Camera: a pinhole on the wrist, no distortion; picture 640 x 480 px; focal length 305.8 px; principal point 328.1 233.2 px. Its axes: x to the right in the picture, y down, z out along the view. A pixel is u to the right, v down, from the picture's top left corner.
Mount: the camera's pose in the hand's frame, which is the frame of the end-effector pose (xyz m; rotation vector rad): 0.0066 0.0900 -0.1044 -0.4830 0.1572 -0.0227
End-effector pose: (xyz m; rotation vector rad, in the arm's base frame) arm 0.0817 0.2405 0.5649 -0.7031 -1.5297 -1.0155
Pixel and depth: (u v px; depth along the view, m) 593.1 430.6 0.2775
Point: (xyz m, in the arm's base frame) 0.3256 0.3965 0.9238
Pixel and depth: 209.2 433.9 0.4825
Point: 0.5335 0.6992 0.5931
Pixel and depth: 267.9 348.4 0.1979
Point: 0.2789 0.3889 0.6187
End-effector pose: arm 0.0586 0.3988 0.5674 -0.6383 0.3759 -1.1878
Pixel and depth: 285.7 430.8 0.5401
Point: 0.6684 0.5944 0.3177
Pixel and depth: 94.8 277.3 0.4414
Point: 0.4177 0.8041 0.5476
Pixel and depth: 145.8 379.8 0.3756
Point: 0.4254 0.6928 0.4128
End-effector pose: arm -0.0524 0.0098 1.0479 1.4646 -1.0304 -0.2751
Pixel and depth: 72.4 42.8 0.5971
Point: -0.7678 -0.1508 0.8118
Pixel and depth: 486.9 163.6 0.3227
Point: -0.1259 -0.2510 1.2441
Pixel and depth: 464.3 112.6 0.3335
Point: -0.1436 -0.2732 1.1889
